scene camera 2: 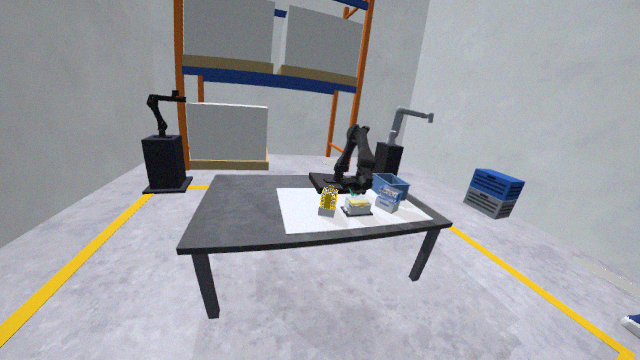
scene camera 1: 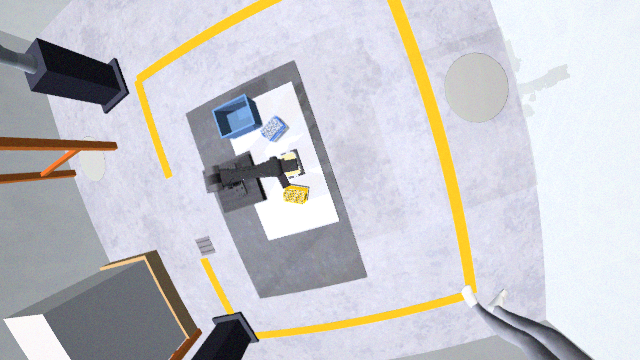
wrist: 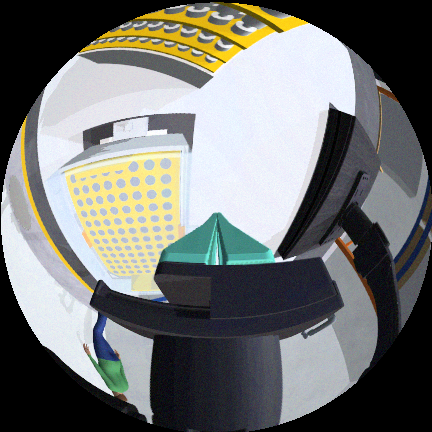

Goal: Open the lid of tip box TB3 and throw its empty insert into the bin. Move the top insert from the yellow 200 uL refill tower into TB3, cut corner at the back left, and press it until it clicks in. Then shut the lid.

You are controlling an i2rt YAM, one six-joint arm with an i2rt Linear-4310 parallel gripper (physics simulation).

Labels:
My gripper is shut and touches a clear lid.

